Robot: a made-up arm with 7 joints. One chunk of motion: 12 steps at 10 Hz.
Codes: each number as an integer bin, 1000 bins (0 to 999) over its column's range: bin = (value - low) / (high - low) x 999, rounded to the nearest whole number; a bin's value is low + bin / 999 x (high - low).
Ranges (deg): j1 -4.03..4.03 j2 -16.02..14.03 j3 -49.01..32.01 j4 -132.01..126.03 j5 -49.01..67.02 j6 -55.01..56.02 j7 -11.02..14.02
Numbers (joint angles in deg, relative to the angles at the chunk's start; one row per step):
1: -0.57 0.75 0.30 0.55 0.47 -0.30 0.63
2: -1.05 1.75 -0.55 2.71 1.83 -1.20 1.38
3: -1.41 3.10 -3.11 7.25 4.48 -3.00 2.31
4: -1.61 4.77 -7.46 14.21 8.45 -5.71 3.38
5: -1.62 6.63 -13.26 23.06 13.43 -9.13 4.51
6: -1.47 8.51 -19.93 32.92 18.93 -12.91 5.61
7: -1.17 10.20 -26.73 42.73 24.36 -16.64 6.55
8: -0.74 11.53 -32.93 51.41 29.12 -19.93 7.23
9: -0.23 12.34 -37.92 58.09 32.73 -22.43 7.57
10: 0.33 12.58 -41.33 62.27 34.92 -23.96 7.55
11: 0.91 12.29 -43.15 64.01 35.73 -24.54 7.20
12: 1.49 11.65 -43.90 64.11 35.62 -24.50 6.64
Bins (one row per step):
1: 429 558 608 513 426 492 465
2: 369 591 598 522 438 484 495
3: 325 636 566 539 461 468 532
4: 300 691 512 566 495 444 575
5: 299 753 441 600 538 413 620
6: 317 815 359 639 585 379 663
7: 354 872 275 677 632 345 701
8: 408 916 198 710 673 316 728
9: 471 943 137 736 704 293 742
10: 540 951 95 752 723 279 741
11: 612 941 72 759 730 274 727
12: 684 920 63 759 729 275 705

